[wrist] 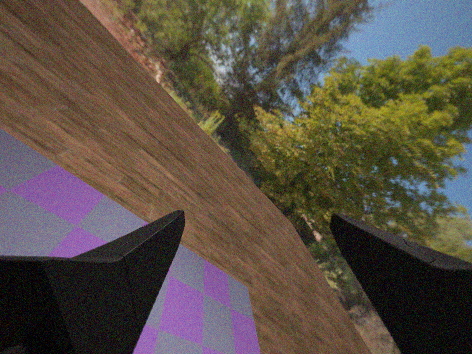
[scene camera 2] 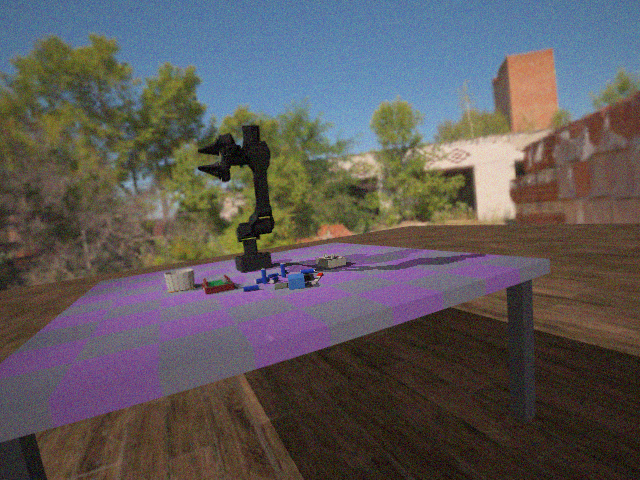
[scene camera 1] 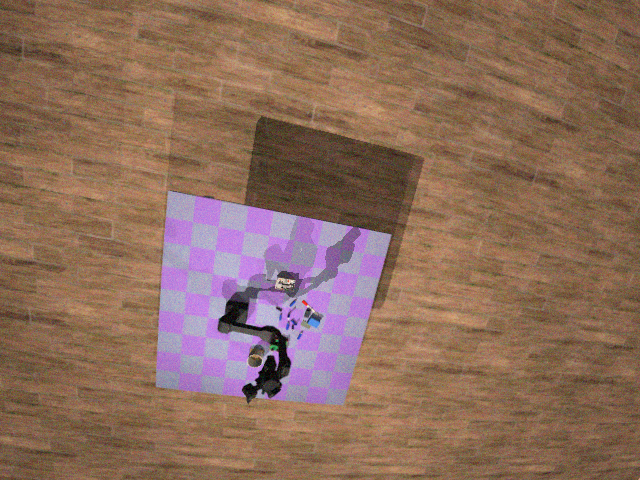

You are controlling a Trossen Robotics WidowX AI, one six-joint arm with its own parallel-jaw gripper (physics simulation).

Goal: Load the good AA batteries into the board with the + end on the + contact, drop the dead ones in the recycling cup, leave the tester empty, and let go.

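Places are measured from the arm's base along level axes (x left, y back, z up), in millimetres.
Pixels of known places: gripper, fingertip midpoint: (wrist: 257, 218) (scene camera 2: 197, 159) (scene camera 1: 255, 398); arm's base, origin of the base link: (scene camera 2: 251, 254) (scene camera 1: 233, 315).
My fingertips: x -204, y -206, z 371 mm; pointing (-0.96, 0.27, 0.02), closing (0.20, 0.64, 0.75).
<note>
Ahead of a thing's pixels: the offset from my fingertips to its top centre. Level surfaces: height alone.
My gripper (scene camera 1: 248, 398) (scene camera 2: 199, 159) (wrist: 257, 218) is open and empty, high above the table's edge and pointing outward. Several blue batteries lie or stand in a loose group; one battery @[dx +64, dy -211, dz -416 mm] (scene camera 1: 300, 335) (scene camera 2: 251, 288) lies apart, and another battery @[dx +126, dy -158, dz -380 mm] (scene camera 2: 263, 275) stands upright. A green board in a red holder @[dx -8, dy -81, dz -392 mm] (scene camera 1: 274, 347) (scene camera 2: 219, 285) is partly covered by the arm in the overhead view. The pale cup @[dx -106, dy +56, dz -370 mm] (scene camera 1: 255, 356) (scene camera 2: 179, 280) stands beside it. A grey-and-blue device @[dx +178, dy -286, dz -400 mm] (scene camera 1: 313, 320) (scene camera 2: 296, 281) has a red part near it. Which device is the tester, and the batteries' polarity, are too small to tell.
A beige box @[dx +422, dy -78, dz -386 mm] (scene camera 1: 285, 283) (scene camera 2: 330, 261) with small dark details on top stands beyond the batteries. The arm's base (scene camera 1: 237, 311) (scene camera 2: 252, 261) stands on the checkered table @[dz -430 mm] (scene camera 1: 178, 206) (scene camera 2: 206, 356). The arm's upper links pass over the board and near the cup.
</note>
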